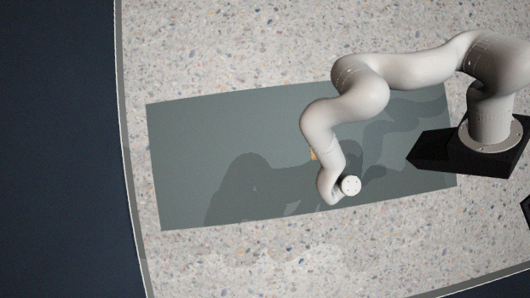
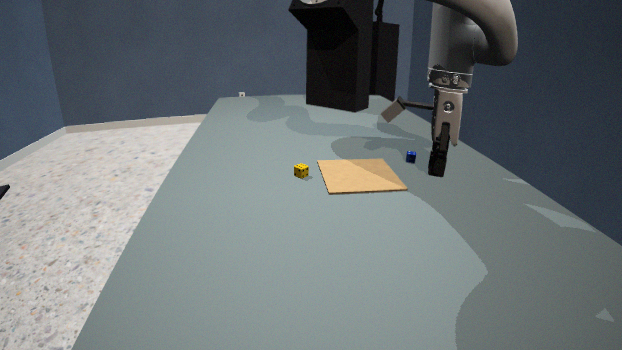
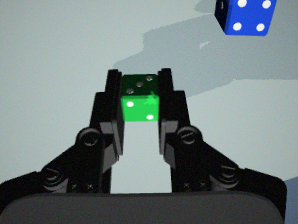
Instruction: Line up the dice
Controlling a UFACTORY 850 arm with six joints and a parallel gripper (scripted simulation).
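The tan mat is 14 cm to the right of my hand, 7 cm behind it and 2 cm below it. The rest, counted from my hand: blue die (7 cm behind, 1 cm below); yellow die (24 cm to the right, 12 cm behind, 1 cm below); green die (1 cm below).
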